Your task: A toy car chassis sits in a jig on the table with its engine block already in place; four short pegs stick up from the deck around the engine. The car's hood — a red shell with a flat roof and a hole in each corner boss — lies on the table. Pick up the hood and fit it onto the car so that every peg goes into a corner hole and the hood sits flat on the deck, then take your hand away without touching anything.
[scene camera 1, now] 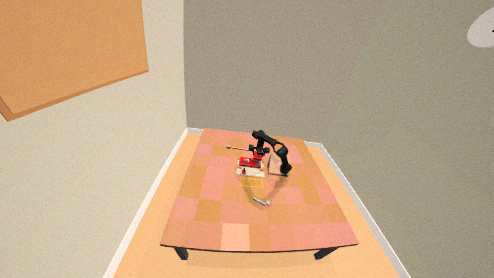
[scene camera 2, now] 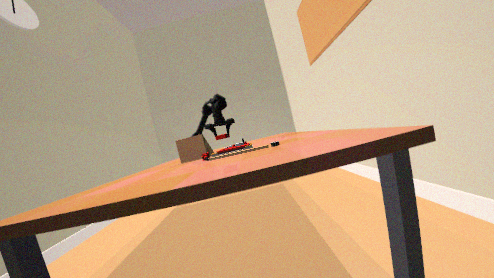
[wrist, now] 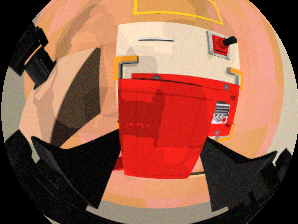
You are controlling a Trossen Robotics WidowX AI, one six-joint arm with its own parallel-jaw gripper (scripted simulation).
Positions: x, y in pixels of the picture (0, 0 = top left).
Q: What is my gripper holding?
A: A red hood.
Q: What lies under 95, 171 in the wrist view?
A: My gripper.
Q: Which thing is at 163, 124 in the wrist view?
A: A red hood.
